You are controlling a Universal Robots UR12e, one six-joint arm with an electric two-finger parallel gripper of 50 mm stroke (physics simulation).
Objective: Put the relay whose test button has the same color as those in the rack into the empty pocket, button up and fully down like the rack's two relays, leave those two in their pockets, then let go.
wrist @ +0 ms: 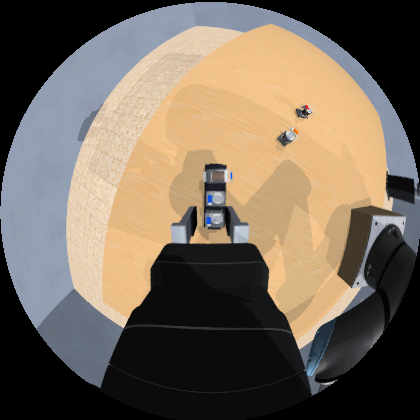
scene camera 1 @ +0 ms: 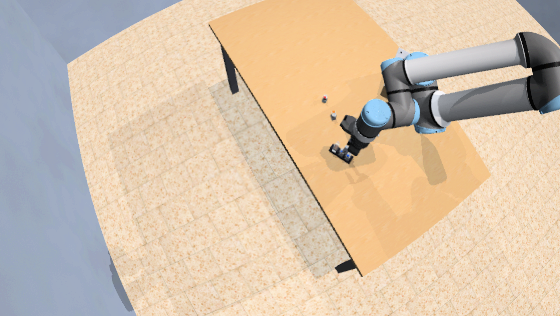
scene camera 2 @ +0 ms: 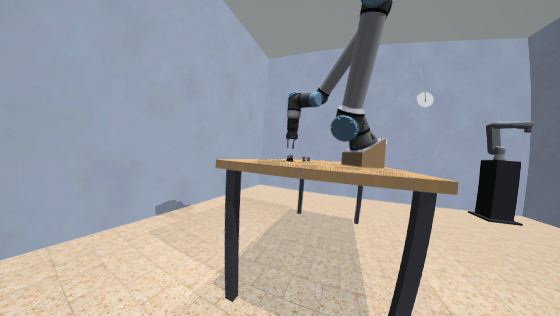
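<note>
The black rack stands on the table. Two relays with blue buttons, a middle one and a near one, sit button up in its pockets. At the rack's far end another relay lies on its side over the end pocket, clear housing up, its blue button facing right in the wrist view. How deep it sits I cannot tell. My gripper is open and empty, above the rack near its near end, clear of the relays.
A relay with an orange button and a relay with a red button are on the table beyond the rack, to the right in the wrist view. The arm's wooden base block stands at the table's side.
</note>
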